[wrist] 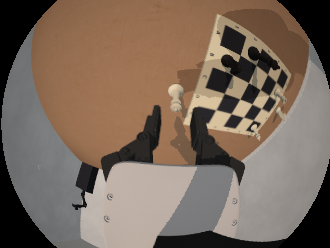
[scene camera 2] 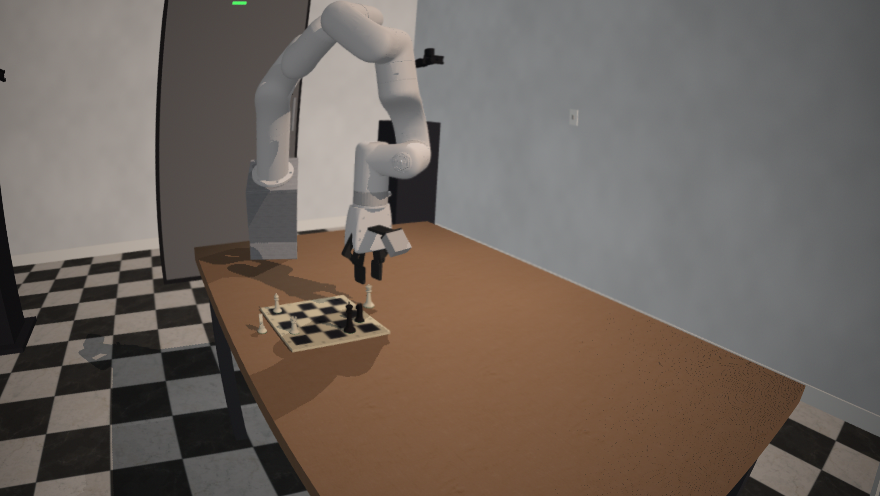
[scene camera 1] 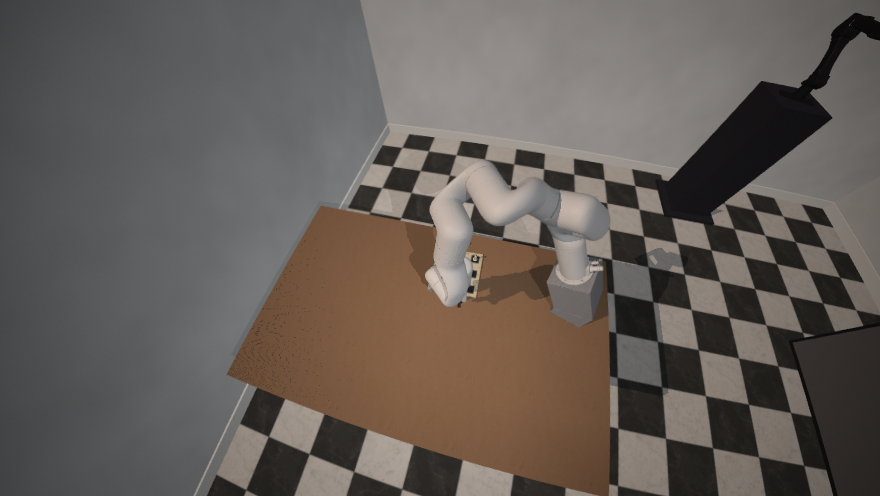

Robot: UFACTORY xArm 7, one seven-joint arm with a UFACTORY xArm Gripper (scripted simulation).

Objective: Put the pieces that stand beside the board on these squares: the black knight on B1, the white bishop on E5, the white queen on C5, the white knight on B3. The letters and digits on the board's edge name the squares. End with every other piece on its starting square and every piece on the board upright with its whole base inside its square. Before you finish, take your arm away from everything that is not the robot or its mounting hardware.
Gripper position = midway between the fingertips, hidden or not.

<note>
I see my gripper [scene camera 2: 368,280] and a chessboard [scene camera 2: 321,322].
The chessboard shows as well in the wrist view [wrist: 233,103]. My gripper is seen too in the wrist view [wrist: 176,114].
</note>
